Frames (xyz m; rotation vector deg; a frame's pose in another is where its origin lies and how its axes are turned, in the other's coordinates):
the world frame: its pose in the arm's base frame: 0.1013 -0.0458 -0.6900 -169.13 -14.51 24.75
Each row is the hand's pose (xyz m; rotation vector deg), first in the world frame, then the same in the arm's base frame.
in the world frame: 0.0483 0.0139 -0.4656 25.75 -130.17 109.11
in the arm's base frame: 0.2865 -0.1065 -0.2642 0.73 -104.70 -146.04
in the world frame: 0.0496 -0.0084 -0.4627 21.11 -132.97 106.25
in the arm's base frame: 0.2836 -0.0842 -0.2635 0.81 -99.37 -146.22
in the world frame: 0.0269 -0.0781 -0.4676 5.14 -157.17 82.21
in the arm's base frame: 0.2535 -0.0211 -0.2409 -11.54 -66.04 -153.20
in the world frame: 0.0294 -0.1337 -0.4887 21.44 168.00 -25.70
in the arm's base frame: 0.2541 0.0311 -0.2122 -30.46 -9.99 -149.74
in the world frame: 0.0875 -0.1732 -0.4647 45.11 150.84 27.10
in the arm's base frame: 0.2961 0.0833 -0.2440 -44.75 38.45 -127.15
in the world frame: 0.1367 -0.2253 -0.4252 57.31 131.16 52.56
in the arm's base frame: 0.3234 0.1481 -0.2859 -51.55 61.38 -106.13
